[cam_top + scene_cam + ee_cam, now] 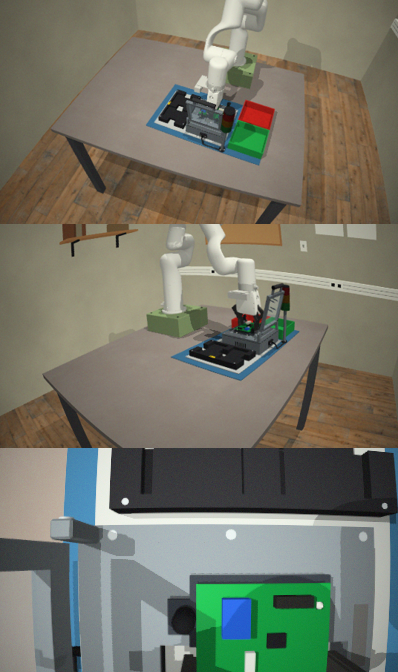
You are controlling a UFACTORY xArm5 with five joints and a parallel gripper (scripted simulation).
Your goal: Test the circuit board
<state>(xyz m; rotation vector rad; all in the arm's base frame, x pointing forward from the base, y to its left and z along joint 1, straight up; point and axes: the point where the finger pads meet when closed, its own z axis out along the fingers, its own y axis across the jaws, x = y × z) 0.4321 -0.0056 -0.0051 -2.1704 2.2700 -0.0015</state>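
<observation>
Right now my hand is right at the green circuit board. The rest, counted from my hand: green bin 200 mm to the left, 70 mm below, 50 mm ahead; clear lid 120 mm ahead, 100 mm above, 10 mm to the right; nest 10 mm to the left, 10 mm below, 10 mm ahead.
</observation>
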